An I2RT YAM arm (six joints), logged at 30 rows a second.
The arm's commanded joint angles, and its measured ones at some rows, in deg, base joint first. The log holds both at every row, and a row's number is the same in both.
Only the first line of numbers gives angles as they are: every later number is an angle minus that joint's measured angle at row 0.
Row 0, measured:
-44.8, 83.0, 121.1, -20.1, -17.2, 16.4
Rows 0 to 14, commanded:
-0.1, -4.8, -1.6, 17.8, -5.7, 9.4
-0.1, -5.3, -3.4, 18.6, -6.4, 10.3
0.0, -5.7, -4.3, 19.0, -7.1, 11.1
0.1, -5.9, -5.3, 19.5, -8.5, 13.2
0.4, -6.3, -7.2, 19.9, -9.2, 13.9
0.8, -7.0, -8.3, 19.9, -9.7, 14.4
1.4, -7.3, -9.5, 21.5, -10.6, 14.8
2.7, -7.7, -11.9, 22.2, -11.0, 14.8
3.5, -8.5, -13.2, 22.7, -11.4, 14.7
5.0, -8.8, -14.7, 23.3, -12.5, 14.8
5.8, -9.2, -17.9, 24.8, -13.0, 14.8
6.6, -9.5, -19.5, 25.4, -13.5, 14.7
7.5, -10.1, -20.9, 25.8, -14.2, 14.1
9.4, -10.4, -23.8, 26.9, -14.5, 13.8
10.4, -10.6, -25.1, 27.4, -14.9, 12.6
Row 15, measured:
7.3, -6.0, -23.3, 10.8, -11.2, 11.1
